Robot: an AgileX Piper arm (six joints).
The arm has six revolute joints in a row. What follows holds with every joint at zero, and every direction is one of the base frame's.
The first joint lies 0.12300 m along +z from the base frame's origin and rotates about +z.
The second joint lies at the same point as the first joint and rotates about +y.
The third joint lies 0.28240 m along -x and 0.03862 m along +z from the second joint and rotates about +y.
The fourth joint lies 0.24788 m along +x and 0.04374 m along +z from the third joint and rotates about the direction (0.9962, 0, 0.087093).
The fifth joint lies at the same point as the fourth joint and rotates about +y.
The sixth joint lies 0.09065 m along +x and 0.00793 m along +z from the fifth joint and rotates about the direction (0.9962, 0, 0.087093).
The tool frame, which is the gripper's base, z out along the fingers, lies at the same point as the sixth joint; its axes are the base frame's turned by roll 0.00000, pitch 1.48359 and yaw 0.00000 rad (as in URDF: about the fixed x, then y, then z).
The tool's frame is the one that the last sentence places.
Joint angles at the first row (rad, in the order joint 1, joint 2, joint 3, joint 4, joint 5, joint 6):
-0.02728, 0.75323, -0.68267, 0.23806, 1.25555, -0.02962
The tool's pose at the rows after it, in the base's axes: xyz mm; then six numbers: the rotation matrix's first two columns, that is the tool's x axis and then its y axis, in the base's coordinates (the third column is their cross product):
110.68 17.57 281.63 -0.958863 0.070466 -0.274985 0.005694 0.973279 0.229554
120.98 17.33 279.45 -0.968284 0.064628 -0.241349 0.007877 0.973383 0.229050
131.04 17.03 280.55 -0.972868 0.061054 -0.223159 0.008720 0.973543 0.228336
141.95 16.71 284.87 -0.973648 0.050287 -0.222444 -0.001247 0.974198 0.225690
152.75 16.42 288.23 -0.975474 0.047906 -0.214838 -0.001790 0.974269 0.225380
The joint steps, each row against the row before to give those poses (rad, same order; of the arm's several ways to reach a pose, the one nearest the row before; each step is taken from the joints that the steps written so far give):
-0.00001, 0.05769, -0.00234, 0.00248, -0.00380, -0.00170
0.00004, 0.05562, -0.01497, 0.00078, -0.00418, -0.00744
-0.00007, 0.04826, -0.02602, 0.00002, -0.00255, -0.00447
0.00001, 0.04484, -0.03806, -0.00001, -0.00339, -0.01185
0.00004, 0.04518, -0.03681, -0.00001, 0.00000, -0.00246

